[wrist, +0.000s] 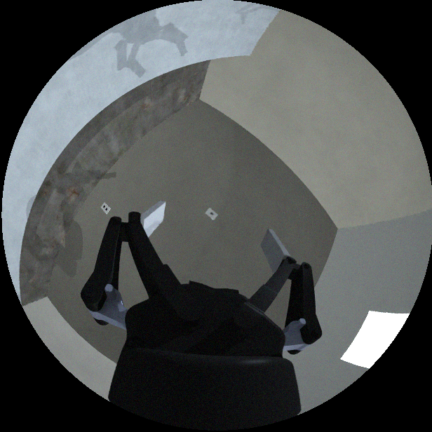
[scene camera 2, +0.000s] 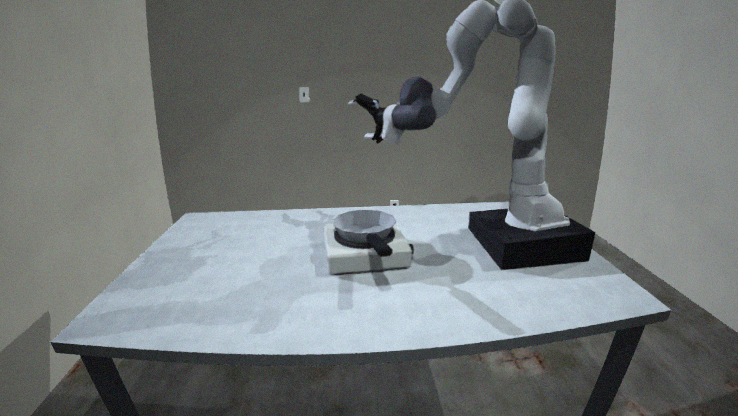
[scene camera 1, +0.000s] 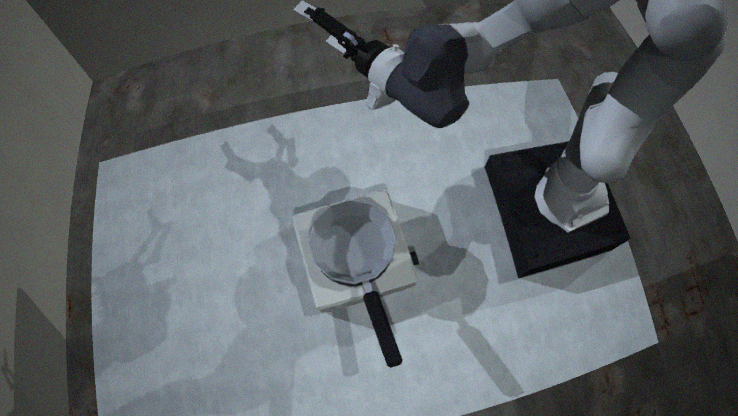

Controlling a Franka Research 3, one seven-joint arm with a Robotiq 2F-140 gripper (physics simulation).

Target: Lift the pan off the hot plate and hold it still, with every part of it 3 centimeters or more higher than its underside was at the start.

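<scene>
A grey round pan (scene camera 1: 352,241) (scene camera 2: 364,225) with a black handle sits upright on a cream, box-shaped hot plate (scene camera 1: 338,298) (scene camera 2: 356,262). The handle (scene camera 1: 382,330) (scene camera 2: 381,244) sticks out past the hot plate's edge on the side facing the camera in the second scene view. My gripper (scene camera 1: 316,26) (scene camera 2: 359,118) (wrist: 215,224) is open, with nothing between its fingers. It hangs well above and behind the pan, pointing sideways toward the wall. The pan and the hot plate do not show in the wrist view.
The hot plate stands near the middle of the pale table (scene camera 1: 196,289) (scene camera 2: 206,320). The arm's base stands on a black block (scene camera 1: 563,253) (scene camera 2: 545,253) at the right. A wall with white outlets (scene camera 2: 303,94) (wrist: 211,214) rises behind the table.
</scene>
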